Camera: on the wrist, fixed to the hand. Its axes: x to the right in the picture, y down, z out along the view.
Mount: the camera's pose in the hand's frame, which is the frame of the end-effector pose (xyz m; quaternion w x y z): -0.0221 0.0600 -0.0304 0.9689 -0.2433 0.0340 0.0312
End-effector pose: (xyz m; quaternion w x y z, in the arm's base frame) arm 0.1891 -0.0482 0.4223 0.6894 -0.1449 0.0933 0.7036
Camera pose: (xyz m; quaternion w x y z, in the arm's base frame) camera 0.1317 -0.0810 0.3969 0.6075 -0.3291 -0.0528 0.7210
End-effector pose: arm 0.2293 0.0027 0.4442 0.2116 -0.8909 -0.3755 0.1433
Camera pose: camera 0.2634 -0.0593 0.4437 0.0034 0.9312 0.3637 -0.0238
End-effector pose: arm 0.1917 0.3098 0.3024 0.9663 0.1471 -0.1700 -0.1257
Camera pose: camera 0.1943 0.3791 0.2882 0.9817 -0.0936 -0.1059 -0.1280
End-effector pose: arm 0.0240 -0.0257 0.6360 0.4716 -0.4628 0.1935 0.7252
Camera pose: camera -0.0101 -0.0875 0.6304 0.3151 -0.5818 0.0415 0.7487
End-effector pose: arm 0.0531 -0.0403 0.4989 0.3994 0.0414 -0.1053 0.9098
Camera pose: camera 0.0242 -0.0889 0.4562 0.3722 -0.0913 -0.3111 0.8697
